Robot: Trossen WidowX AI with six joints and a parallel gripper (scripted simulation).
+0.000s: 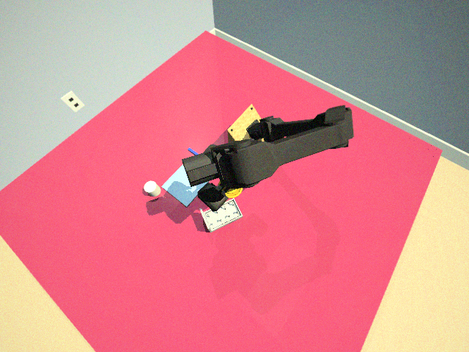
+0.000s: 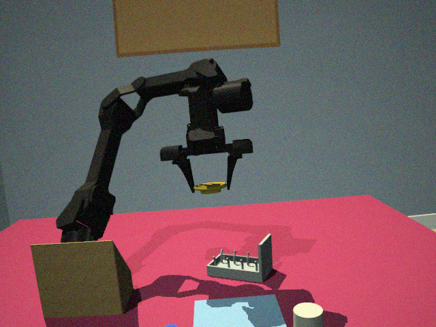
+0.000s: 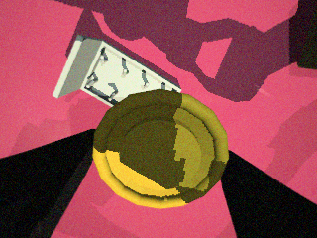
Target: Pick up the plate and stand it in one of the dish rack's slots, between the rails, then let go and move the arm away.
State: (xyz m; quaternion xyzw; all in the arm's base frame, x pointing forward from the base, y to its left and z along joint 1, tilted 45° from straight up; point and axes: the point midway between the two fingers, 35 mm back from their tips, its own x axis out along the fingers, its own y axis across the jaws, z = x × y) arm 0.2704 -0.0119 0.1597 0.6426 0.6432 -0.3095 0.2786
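Now: the dish rack 5 cm ahead of my gripper tip and 16 cm below it. Round my gripper tip: light blue sheet: 4 cm ahead, 19 cm to the right, 18 cm below; then plate: 1 cm above; then blue spoon: 7 cm behind, 24 cm to the right, 18 cm below.
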